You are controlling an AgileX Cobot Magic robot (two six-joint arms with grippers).
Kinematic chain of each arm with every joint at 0, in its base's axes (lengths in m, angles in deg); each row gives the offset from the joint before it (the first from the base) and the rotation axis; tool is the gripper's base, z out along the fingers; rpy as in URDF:
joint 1: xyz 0 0 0.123 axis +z
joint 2: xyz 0 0 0 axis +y
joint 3: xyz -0.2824 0 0.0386 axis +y
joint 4: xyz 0.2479 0 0.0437 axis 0.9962 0 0.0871
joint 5: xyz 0 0 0 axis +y
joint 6: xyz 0.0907 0 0.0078 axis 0.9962 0 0.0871
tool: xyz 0 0 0 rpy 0 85 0
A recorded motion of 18 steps. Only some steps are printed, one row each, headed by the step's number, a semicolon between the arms.
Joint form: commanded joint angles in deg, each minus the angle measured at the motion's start. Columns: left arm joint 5, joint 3, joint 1, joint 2, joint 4, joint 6; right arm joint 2, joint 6, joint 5, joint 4, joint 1, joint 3.
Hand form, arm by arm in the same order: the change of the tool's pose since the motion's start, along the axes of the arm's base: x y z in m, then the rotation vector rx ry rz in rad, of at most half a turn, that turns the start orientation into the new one. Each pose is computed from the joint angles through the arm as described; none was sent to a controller.
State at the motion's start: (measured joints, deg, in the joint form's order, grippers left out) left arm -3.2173 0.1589 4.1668 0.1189 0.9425 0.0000; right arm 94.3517 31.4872 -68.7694 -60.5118 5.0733 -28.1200
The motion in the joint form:
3: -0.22 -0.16 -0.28 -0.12 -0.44 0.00; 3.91 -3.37 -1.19 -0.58 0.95 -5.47
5: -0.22 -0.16 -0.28 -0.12 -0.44 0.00; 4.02 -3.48 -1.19 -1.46 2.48 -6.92
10: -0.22 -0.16 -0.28 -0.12 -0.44 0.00; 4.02 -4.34 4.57 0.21 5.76 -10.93
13: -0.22 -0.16 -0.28 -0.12 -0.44 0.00; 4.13 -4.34 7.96 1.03 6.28 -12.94
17: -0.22 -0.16 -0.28 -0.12 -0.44 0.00; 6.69 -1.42 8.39 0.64 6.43 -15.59
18: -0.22 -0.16 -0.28 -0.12 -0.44 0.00; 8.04 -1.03 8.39 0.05 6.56 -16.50
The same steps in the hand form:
3: -0.0004 -0.0003 0.0014 -0.0070 -0.0092 -0.0056; 0.0216 0.0075 0.0019 -0.0144 -0.0872 0.0391
5: -0.0004 -0.0003 0.0014 -0.0070 -0.0092 -0.0056; 0.0231 0.0158 0.0058 -0.0192 -0.1132 0.0792
10: -0.0004 -0.0003 0.0014 -0.0070 -0.0092 -0.0056; 0.0360 0.0303 0.0138 -0.0814 -0.1543 0.0675
13: -0.0004 -0.0003 0.0014 -0.0070 -0.0092 -0.0056; 0.0449 0.0321 0.0171 -0.1154 -0.1615 0.0366
17: -0.0004 -0.0003 0.0014 -0.0070 -0.0092 -0.0056; 0.0566 0.0353 0.0127 -0.0995 -0.1173 0.0359
18: -0.0004 -0.0003 0.0014 -0.0070 -0.0092 -0.0056; 0.0604 0.0372 0.0083 -0.1031 -0.1055 0.0463

